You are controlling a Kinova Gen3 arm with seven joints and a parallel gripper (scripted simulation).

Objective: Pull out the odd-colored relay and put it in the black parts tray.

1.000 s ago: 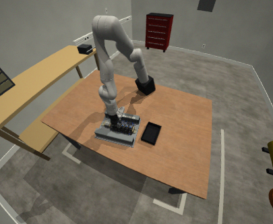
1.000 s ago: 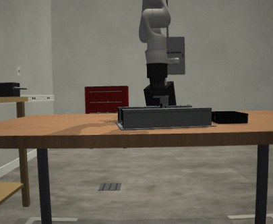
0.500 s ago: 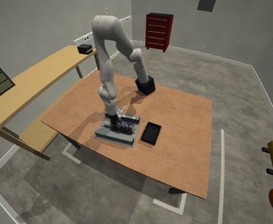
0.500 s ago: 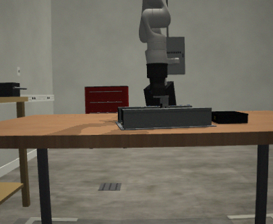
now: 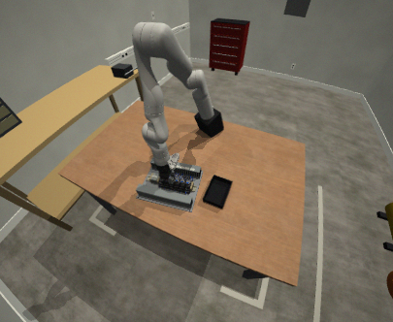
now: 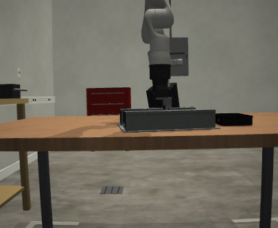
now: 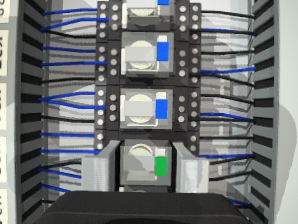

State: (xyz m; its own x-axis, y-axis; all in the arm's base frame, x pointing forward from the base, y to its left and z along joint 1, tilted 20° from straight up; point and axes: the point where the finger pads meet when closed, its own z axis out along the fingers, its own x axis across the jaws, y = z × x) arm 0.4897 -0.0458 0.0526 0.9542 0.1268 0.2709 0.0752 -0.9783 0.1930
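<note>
My gripper is now 30 mm above the grey relay panel and 10 mm to the left of it. Round my hand: black parts tray: 250 mm to the left, 40 mm below, 30 mm behind.
</note>
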